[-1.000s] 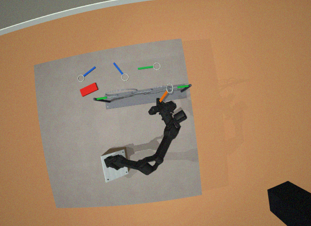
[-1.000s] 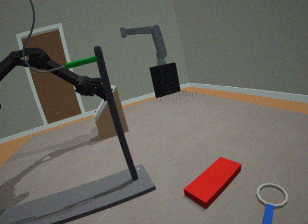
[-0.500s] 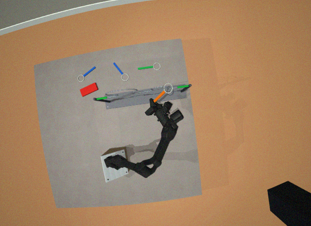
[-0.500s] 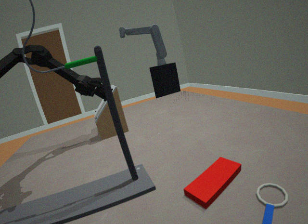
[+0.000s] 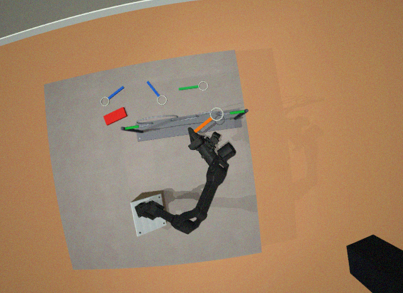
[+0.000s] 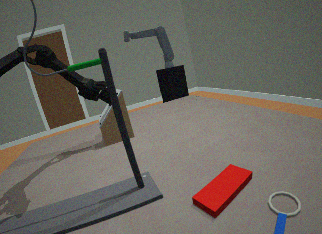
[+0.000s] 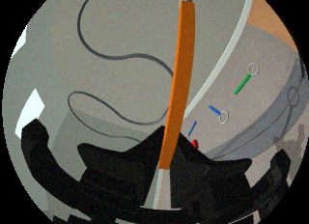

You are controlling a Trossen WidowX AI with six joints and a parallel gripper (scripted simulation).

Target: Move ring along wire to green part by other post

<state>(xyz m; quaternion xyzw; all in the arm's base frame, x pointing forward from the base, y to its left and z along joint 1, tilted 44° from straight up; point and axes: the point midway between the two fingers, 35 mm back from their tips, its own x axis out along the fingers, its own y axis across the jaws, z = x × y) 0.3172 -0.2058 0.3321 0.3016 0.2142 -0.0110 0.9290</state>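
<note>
Now: gripper tip 10 mm short of the ring with orange handle, 90 mm to the left of it and 20 mm below it. Round my gripper tip: green-handled ring (250 mm ahead, 90 mm to the right, 320 mm below); then red block (220 mm ahead, 430 mm to the left, 310 mm below).
</note>
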